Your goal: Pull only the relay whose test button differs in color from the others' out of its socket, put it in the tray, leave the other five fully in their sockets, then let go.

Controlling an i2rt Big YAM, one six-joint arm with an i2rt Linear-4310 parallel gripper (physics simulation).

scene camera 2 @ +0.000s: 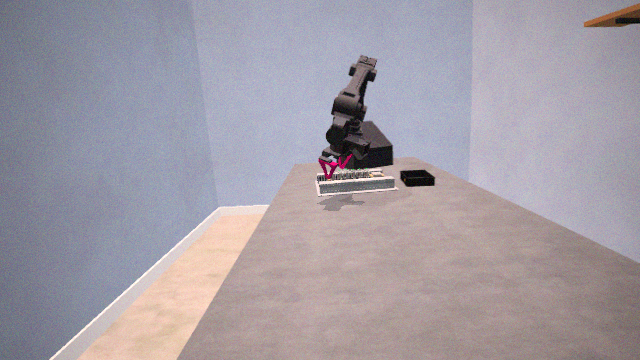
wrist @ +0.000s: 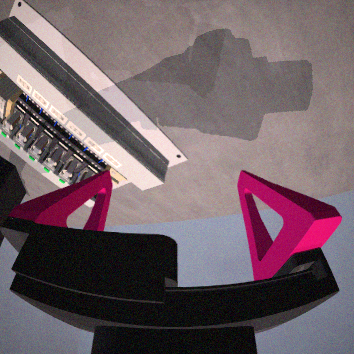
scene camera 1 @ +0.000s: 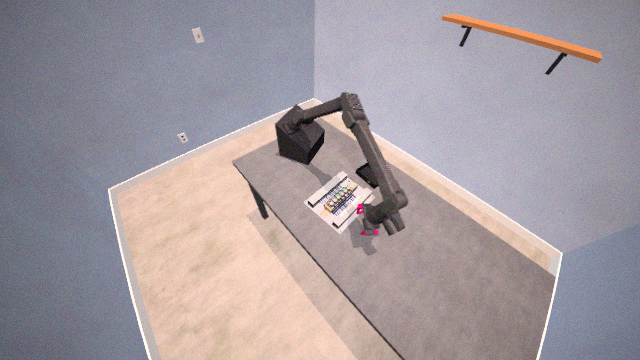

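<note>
A row of relays stands in sockets on a white panel. Several green spots show along the row in the wrist view; my left finger covers the row's right end there. In scene camera 1 a tiny reddish spot seems to show at the row's lower-left end, too small to be sure of. The black tray stands beside the panel; I cannot see any relay in it. My gripper is open and empty, tilted, above and beside the panel's outer edge.
Raised wiring ducts run along both long sides of the row. Tan end pieces stand at the ends of the row. The black arm base stands behind the panel. An orange wall shelf is high up.
</note>
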